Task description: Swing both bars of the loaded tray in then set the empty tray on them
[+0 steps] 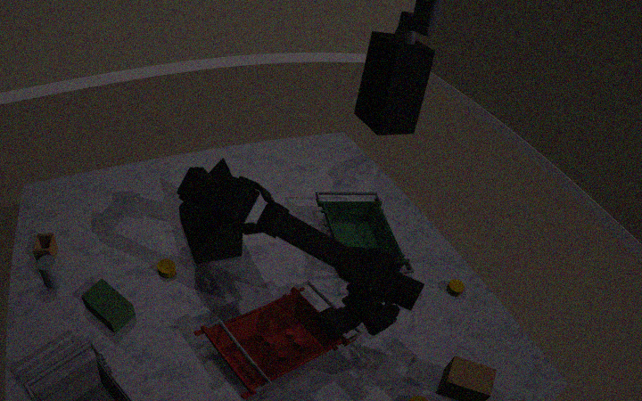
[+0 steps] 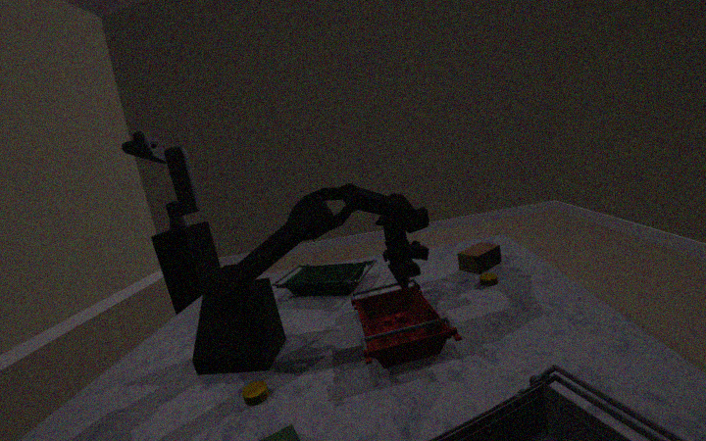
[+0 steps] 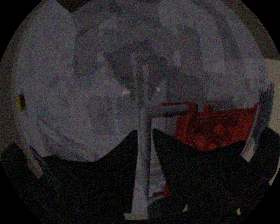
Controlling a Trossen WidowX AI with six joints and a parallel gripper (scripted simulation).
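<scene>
Now: the green tray 27 cm behind my gripper tip, 18 cm to the left of it and 1 cm above it. The rest, counted from my gripper tip: green block 21 cm behind, 53 cm to the right, 2 cm below.
</scene>
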